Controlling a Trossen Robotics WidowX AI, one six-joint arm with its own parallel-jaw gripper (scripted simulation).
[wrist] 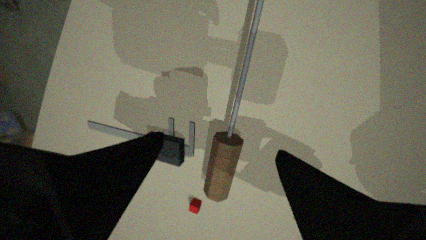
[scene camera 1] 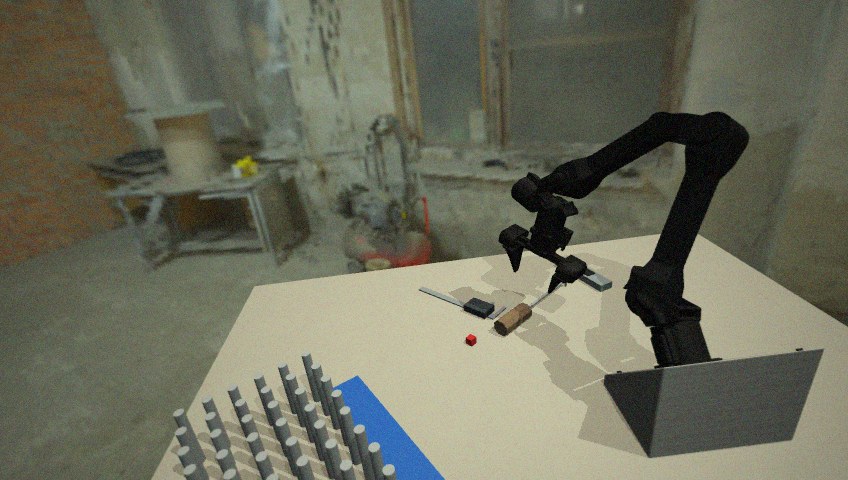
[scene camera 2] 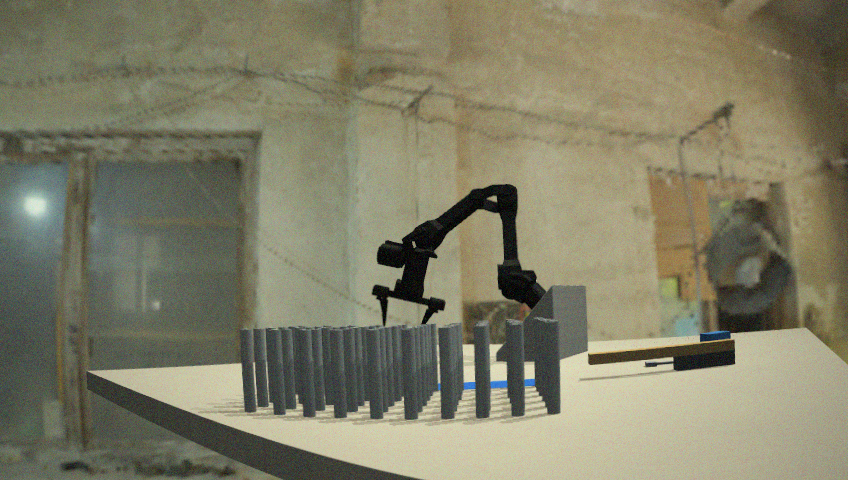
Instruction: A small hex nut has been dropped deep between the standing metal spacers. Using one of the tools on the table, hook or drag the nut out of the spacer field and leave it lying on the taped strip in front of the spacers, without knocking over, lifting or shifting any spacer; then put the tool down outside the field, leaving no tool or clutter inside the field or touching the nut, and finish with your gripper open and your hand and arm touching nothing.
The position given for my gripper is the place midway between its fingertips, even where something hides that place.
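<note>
Long wooden stick (scene camera 2: 698,355) visible; it is out of frame in scene camera 1, and the wrist view likewise has the stick out of frame. My gripper (scene camera 1: 532,281), (scene camera 2: 401,330), (wrist: 220,146) is open and holds nothing.
</note>
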